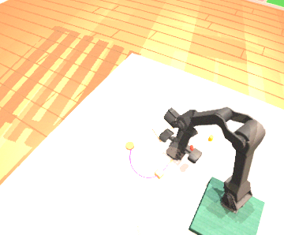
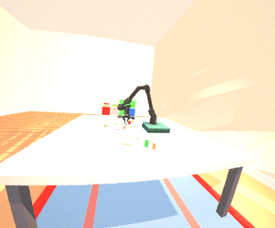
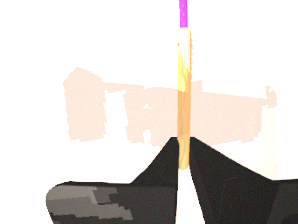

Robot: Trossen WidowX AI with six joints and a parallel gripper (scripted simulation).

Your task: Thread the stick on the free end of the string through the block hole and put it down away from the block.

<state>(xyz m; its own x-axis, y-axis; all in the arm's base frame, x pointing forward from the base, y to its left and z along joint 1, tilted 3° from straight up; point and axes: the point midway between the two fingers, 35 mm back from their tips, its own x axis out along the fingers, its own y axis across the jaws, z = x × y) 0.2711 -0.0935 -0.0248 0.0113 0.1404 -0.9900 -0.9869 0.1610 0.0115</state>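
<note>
My gripper tip is now 10 mm short of the thin wooden stick, 40 mm to the right of it and 10 mm below it. Round my gripper tip: red object (40 mm behind, 60 mm to the right, 20 mm above); yellow piece (100 mm behind, 160 mm to the right, 20 mm above); wooden block (20 mm ahead, 120 mm to the left, 20 mm above).
</note>
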